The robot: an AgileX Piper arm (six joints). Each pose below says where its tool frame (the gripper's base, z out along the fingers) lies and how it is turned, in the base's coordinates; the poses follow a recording.
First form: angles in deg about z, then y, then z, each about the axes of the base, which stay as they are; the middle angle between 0 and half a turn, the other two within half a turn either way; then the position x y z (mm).
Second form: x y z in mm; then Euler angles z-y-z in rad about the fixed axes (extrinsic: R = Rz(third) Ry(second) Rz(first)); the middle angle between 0 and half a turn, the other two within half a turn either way. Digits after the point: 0 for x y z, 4 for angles.
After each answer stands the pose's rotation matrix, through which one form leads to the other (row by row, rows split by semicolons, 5 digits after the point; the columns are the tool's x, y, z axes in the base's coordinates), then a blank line. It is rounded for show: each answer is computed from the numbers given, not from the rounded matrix.
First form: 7.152 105.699 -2.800 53 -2 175
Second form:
53 -2 175 0.1248 1.8448 -0.0489
-0.26208 0.08212 0.96155; 0.13747 0.98939 -0.04703; -0.95521 0.11986 -0.27058

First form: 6.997 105.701 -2.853 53 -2 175
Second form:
53 -2 175 0.1221 1.8448 -0.0498
-0.26221 0.08233 0.96149; 0.13504 0.98968 -0.04792; -0.95552 0.11727 -0.27062

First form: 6.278 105.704 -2.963 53 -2 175
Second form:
53 -2 175 0.1096 1.8449 -0.0517
-0.26303 0.08094 0.96139; 0.12311 0.99114 -0.04976; -0.95690 0.10527 -0.27067

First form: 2.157 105.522 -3.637 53 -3 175
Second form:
53 -3 175 0.0376 1.8417 -0.0635
-0.26449 0.07344 0.96159; 0.05453 0.99664 -0.06112; -0.96285 0.03627 -0.26761

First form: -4.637 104.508 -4.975 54 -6 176
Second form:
54 -6 176 -0.0809 1.8240 -0.0868
-0.25577 0.06626 0.96447; -0.05888 0.99473 -0.08396; -0.96494 -0.07826 -0.25052

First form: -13.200 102.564 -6.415 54 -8 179
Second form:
54 -8 179 -0.2304 1.7901 -0.1120
-0.23597 0.05941 0.96994; -0.20326 0.97303 -0.10905; -0.95027 -0.22288 -0.21753

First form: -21.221 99.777 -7.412 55 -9 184
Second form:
55 -9 184 -0.3704 1.7414 -0.1294
-0.20367 0.05930 0.97724; -0.33852 0.93233 -0.12713; -0.91865 -0.35671 -0.16981

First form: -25.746 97.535 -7.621 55 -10 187
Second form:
55 -10 187 -0.4494 1.7023 -0.1330
-0.17468 0.06300 0.98261; -0.41488 0.90033 -0.13147; -0.89295 -0.43063 -0.13113

